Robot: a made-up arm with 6 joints. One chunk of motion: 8 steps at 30 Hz.
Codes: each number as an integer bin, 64 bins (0 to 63) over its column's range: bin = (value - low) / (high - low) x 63, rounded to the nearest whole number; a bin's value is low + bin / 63 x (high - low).
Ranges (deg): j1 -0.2..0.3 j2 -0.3..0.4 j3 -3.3..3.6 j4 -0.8..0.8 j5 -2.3..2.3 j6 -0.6..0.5
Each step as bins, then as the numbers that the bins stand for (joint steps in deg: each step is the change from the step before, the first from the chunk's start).
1 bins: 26 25 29 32 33 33
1 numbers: 0.006 -0.022 -0.124 0.013 0.110 -0.024
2 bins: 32 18 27 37 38 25
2 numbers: 0.054 -0.100 -0.343 0.140 0.475 -0.163
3 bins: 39 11 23 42 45 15
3 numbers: 0.110 -0.178 -0.781 0.267 0.986 -0.338
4 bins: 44 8 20 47 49 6
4 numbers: 0.149 -0.211 -1.110 0.394 1.278 -0.495
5 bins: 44 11 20 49 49 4
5 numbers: 0.149 -0.178 -1.110 0.444 1.278 -0.530
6 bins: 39 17 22 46 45 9
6 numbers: 0.110 -0.111 -0.890 0.368 0.986 -0.443
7 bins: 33 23 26 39 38 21
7 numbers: 0.062 -0.044 -0.452 0.190 0.475 -0.233
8 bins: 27 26 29 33 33 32
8 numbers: 0.014 -0.011 -0.124 0.038 0.110 -0.041
